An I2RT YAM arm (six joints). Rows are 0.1 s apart.
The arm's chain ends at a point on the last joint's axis. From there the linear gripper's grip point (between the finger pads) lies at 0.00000 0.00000 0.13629 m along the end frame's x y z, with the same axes.
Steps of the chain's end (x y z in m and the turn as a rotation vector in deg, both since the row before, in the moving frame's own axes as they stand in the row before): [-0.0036 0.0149 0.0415 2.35 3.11 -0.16]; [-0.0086 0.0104 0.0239 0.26 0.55 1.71]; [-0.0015 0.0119 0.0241 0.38 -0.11 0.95]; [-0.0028 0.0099 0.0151 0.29 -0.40 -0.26]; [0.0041 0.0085 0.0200 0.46 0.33 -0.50]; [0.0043 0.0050 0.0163 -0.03 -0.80 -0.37]
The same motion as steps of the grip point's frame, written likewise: [0.0038 0.0093 0.0412 2.35 3.11 -0.16]; [-0.0073 0.0098 0.0239 0.26 0.55 1.71]; [-0.0018 0.0110 0.0241 0.38 -0.11 0.95]; [-0.0038 0.0092 0.0151 0.29 -0.40 -0.26]; [0.0049 0.0074 0.0200 0.46 0.33 -0.50]; [0.0024 0.0051 0.0163 -0.03 -0.80 -0.37]
